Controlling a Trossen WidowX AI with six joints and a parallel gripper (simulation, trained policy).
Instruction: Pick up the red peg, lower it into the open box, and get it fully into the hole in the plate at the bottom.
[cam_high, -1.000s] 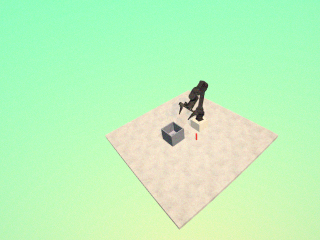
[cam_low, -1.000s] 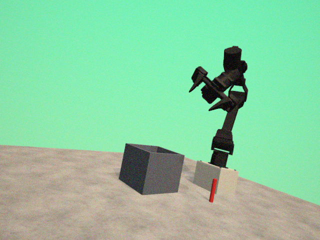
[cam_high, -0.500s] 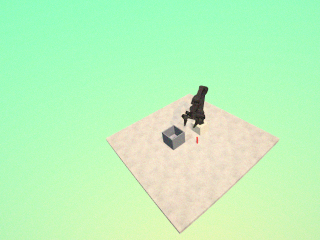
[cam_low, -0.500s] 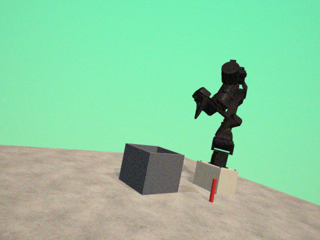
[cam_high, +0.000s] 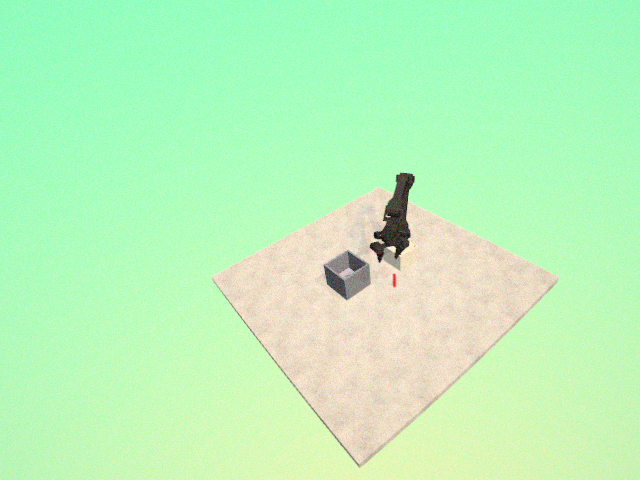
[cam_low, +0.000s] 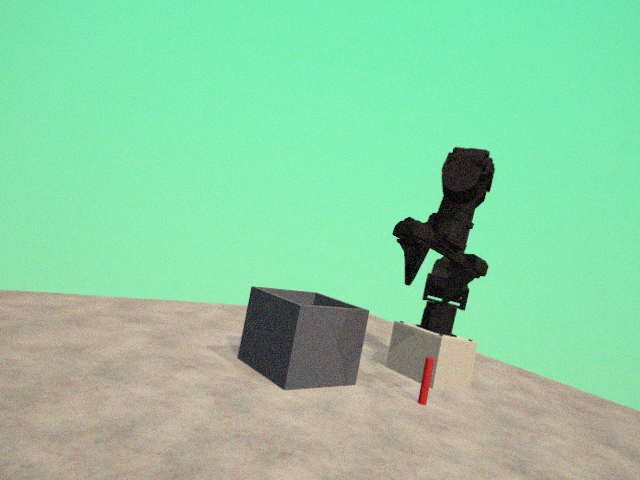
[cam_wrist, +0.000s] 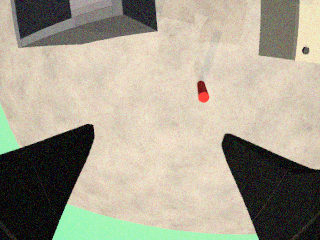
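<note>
The red peg is 15 cm below my gripper tip and 4 cm behind it.
</note>
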